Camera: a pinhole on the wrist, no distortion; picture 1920 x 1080 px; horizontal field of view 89.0 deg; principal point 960.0 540.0 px. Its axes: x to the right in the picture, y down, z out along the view. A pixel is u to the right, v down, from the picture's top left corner.
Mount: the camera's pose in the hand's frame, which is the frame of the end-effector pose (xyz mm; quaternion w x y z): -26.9 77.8 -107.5 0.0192 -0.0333 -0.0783 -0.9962
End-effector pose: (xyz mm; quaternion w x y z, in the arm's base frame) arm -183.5 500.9 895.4 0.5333 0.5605 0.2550 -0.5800
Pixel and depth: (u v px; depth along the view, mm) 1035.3 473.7 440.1
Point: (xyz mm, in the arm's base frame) -154.1 170.0 1058.1
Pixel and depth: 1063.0 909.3 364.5
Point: -296.8 267.2 994.7
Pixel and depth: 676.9 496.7 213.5
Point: -99.8 361.2 911.8
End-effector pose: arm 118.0 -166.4 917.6 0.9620 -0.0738 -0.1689 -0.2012
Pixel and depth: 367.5 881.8 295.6
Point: 225.2 -164.9 1152.3
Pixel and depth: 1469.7 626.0 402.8
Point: -113.0 64.5 1124.5
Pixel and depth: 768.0 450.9 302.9
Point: 171.3 -5.9 1094.2
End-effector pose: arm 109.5 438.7 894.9 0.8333 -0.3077 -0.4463 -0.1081
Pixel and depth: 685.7 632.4 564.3
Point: -40.5 820.2 1166.2
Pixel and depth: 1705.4 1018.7 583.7
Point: -559.9 629.4 830.1
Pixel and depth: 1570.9 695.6 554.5
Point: -376.1 749.9 793.4
